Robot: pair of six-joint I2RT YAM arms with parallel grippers.
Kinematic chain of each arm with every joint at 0, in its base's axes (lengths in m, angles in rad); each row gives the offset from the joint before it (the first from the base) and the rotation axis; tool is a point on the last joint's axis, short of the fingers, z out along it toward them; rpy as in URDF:
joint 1: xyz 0 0 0.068 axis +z
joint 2: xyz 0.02 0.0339 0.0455 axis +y
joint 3: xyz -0.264 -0.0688 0 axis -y
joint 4: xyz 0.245 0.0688 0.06 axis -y
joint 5: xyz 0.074 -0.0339 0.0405 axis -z
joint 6: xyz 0.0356 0 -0.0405 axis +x
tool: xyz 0 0 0 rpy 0 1.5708 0
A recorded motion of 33 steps. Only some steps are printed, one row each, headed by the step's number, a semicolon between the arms.
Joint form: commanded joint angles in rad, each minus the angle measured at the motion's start. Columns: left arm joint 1, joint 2, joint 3, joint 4, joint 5, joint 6; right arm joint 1, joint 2, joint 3, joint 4, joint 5, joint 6.
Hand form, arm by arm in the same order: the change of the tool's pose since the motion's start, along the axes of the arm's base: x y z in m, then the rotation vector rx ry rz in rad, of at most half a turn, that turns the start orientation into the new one. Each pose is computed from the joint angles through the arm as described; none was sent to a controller.
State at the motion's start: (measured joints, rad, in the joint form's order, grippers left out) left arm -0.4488 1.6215 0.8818 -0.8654 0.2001 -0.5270; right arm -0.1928 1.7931 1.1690 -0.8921 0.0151 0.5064
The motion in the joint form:
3: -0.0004 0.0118 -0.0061 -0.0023 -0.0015 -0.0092; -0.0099 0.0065 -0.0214 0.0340 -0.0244 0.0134
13: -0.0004 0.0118 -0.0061 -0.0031 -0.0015 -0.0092; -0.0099 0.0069 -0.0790 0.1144 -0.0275 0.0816
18: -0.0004 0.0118 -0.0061 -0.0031 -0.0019 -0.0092; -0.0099 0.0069 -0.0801 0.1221 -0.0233 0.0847
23: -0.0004 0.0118 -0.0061 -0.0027 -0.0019 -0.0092; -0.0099 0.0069 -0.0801 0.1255 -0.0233 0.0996
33: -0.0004 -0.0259 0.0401 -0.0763 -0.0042 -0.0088; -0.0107 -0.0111 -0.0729 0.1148 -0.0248 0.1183
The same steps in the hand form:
3: -0.0012 0.0005 -0.0040 0.0113 0.0190 0.0085; -0.0008 -0.0022 -0.0068 0.0234 -0.0110 -0.0219
13: -0.0013 0.0006 -0.0040 0.0116 0.0197 0.0085; -0.0044 -0.0013 -0.0199 0.0268 -0.0345 -0.0894
18: -0.0013 0.0006 -0.0040 0.0120 0.0196 0.0085; -0.0039 -0.0016 -0.0201 0.0218 -0.0404 -0.0927
23: -0.0012 0.0005 -0.0040 0.0118 0.0192 0.0085; -0.0035 -0.0016 -0.0201 0.0223 -0.0441 -0.1075
33: -0.0004 0.0002 0.0151 0.0093 0.0089 0.0081; -0.0038 -0.0018 -0.0132 0.0231 -0.0590 -0.1266

